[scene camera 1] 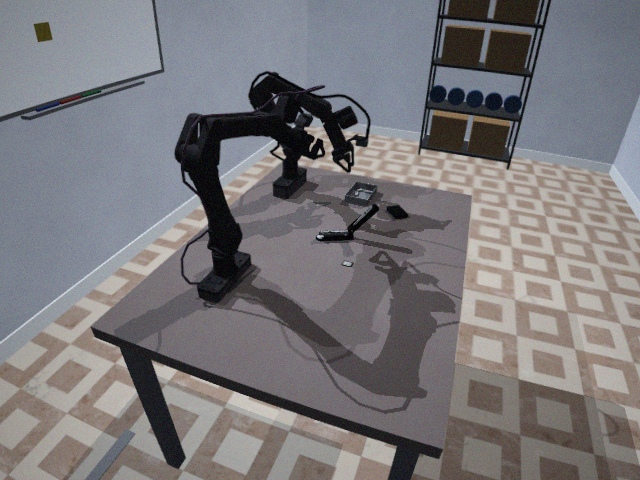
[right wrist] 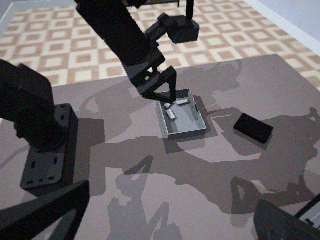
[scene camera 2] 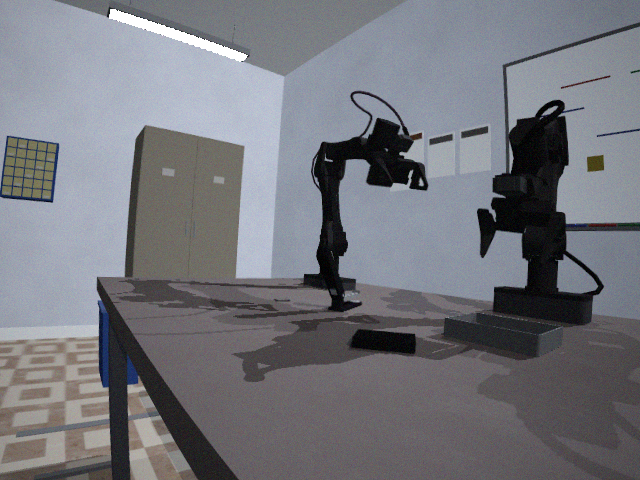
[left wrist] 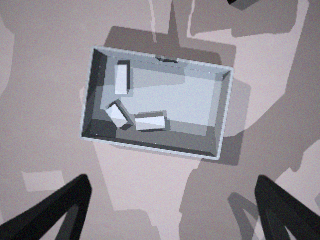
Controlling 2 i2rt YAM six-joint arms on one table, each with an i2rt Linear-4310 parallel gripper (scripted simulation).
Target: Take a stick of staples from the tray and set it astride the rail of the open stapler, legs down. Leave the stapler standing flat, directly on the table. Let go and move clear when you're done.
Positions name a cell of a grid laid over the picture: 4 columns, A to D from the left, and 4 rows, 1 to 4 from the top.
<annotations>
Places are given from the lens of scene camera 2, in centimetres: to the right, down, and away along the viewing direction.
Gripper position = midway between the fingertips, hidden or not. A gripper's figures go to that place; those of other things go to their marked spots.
left gripper (scene camera 2: D3): 30, 3, 52
right gripper (scene camera 2: C2): 20, -12, 77
flat black block (scene camera 2: C3): 5, 12, 43
black stapler (scene camera 2: C3): 4, 13, 70
The marked spots on the flat black block and the black stapler are 27 cm apart.
</annotations>
